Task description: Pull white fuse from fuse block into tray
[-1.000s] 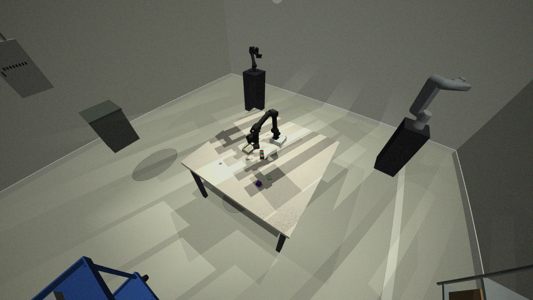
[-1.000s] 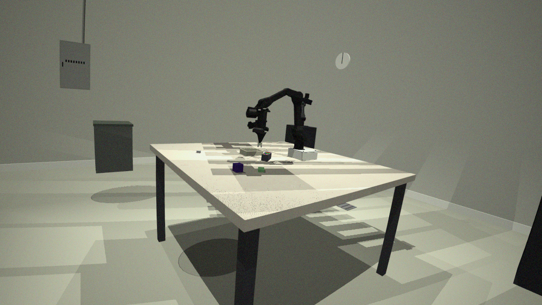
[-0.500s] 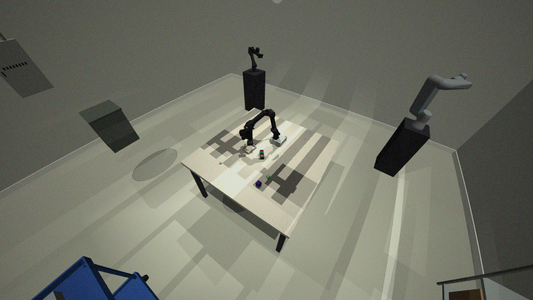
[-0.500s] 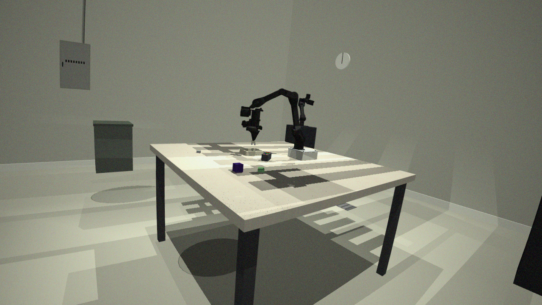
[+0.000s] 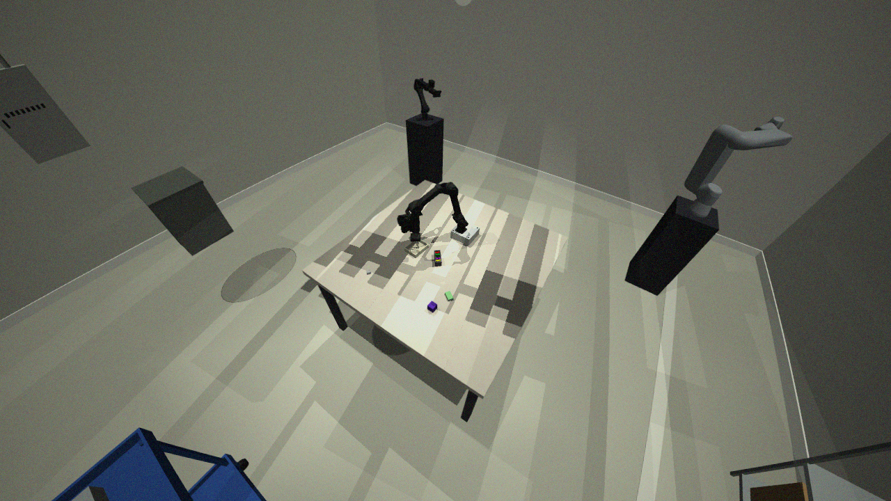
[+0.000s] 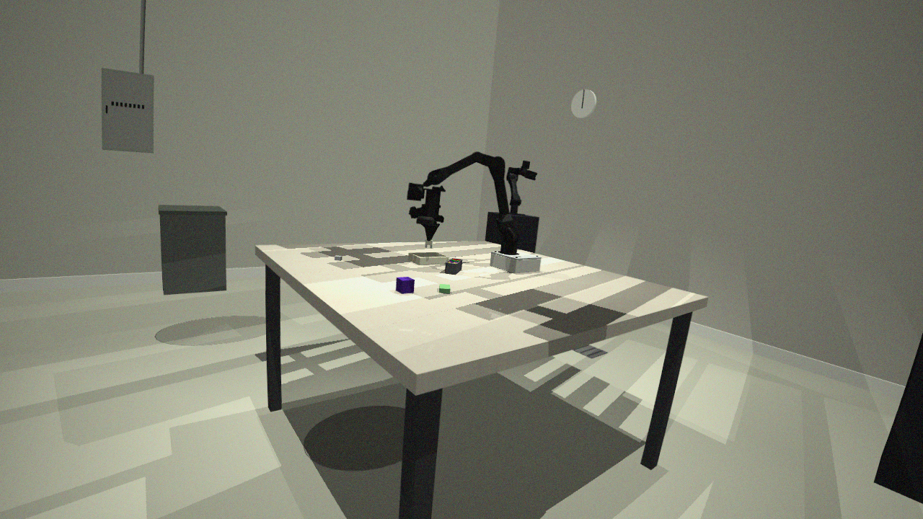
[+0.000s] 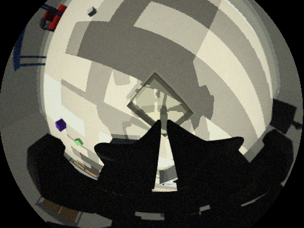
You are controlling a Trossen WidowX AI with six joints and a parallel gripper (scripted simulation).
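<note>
Right now my gripper tip is 1 cm above the white fuse. Also, from my gripper tip: shallow tray 8 cm below; grey piece 34 cm ahead, 11 cm to the right, 8 cm below.
</note>
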